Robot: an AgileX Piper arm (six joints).
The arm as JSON. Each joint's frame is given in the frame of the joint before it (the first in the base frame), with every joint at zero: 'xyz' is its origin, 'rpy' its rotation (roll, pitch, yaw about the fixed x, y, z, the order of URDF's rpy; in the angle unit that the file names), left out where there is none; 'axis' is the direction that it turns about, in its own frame. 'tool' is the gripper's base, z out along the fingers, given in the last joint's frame.
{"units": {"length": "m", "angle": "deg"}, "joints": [
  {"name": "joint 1", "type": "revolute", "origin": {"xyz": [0.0, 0.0, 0.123]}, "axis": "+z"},
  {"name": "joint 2", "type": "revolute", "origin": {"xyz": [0.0, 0.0, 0.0]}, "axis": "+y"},
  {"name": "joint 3", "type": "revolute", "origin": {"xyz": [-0.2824, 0.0, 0.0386]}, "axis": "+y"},
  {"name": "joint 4", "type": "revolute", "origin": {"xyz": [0.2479, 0.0, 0.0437]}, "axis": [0.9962, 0.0, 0.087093]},
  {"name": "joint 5", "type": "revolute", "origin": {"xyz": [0.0, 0.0, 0.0]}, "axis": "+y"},
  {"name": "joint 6", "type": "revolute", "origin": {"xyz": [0.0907, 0.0, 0.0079]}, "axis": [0.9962, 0.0, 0.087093]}
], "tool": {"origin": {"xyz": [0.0, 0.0, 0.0], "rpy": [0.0, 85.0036, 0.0]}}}
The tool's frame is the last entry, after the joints.
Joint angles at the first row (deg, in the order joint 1, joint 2, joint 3, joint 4, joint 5, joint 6):
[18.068, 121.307, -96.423, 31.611, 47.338, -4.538]
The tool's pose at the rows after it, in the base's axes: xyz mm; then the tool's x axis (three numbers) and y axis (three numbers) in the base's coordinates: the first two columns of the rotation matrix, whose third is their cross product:
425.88 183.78 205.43 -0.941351 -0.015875 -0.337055 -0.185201 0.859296 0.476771
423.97 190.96 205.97 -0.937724 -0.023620 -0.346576 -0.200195 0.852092 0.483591
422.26 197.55 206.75 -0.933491 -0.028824 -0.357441 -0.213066 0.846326 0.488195
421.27 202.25 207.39 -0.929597 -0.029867 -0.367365 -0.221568 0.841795 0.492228
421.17 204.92 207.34 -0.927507 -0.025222 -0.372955 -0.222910 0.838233 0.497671
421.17 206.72 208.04 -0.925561 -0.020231 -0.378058 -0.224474 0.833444 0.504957
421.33 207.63 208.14 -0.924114 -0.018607 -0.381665 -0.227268 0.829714 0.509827
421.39 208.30 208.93 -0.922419 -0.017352 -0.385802 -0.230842 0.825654 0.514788
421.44 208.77 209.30 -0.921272 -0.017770 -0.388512 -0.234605 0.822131 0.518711
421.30 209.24 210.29 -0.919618 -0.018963 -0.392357 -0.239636 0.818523 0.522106
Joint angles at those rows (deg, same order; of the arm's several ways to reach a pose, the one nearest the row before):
[18.926, 121.341, -96.435, 32.479, 46.903, -5.109]
[19.802, 121.368, -96.434, 33.230, 46.237, -5.611]
[20.634, 121.362, -96.447, 33.755, 45.472, -5.909]
[21.221, 121.363, -96.448, 34.222, 44.731, -6.151]
[21.522, 121.445, -96.448, 34.739, 44.116, -6.278]
[21.684, 121.443, -96.456, 35.447, 43.677, -6.590]
[21.736, 121.484, -96.445, 36.048, 43.416, -7.053]
[21.759, 121.445, -96.448, 36.654, 43.239, -7.543]
[21.760, 121.444, -96.447, 37.189, 43.162, -8.047]
[21.772, 121.363, -96.448, 37.678, 43.115, -8.554]

